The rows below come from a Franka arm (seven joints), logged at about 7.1 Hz.
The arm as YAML. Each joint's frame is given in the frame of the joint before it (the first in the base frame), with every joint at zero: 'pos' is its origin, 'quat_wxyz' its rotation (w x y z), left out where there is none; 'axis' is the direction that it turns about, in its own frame. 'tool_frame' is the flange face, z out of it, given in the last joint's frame.
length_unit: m
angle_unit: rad
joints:
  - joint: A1
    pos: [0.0, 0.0, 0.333]
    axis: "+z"
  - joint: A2
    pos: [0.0, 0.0, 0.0]
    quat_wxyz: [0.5, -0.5, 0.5, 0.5]
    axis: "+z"
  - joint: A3
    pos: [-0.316, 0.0, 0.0]
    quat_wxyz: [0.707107, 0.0, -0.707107, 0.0]
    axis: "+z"
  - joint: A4
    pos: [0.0, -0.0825, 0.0]
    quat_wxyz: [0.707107, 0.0, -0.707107, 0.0]
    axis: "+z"
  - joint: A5
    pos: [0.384, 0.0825, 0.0]
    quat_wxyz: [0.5, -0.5, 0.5, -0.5]
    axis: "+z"
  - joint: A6
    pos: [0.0, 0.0, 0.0]
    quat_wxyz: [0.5, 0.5, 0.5, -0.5]
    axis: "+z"
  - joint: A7
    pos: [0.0, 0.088, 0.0]
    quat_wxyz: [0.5, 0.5, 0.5, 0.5]
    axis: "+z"
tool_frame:
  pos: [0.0, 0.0, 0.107]
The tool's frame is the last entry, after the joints.
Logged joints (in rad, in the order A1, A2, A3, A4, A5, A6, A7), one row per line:
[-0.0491 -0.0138 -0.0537 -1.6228 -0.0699 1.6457 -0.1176]
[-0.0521 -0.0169 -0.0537 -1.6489 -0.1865 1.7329 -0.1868]
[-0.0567 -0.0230 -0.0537 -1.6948 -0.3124 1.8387 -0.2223]
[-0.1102 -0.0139 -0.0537 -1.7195 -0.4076 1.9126 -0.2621]
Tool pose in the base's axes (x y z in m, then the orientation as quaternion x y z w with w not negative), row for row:
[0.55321 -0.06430 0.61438 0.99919 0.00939 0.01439 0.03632]
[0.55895 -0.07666 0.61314 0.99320 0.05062 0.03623 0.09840]
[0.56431 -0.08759 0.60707 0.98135 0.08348 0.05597 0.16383]
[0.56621 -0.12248 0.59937 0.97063 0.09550 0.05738 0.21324]
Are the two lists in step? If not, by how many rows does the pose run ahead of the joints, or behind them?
They are in step.
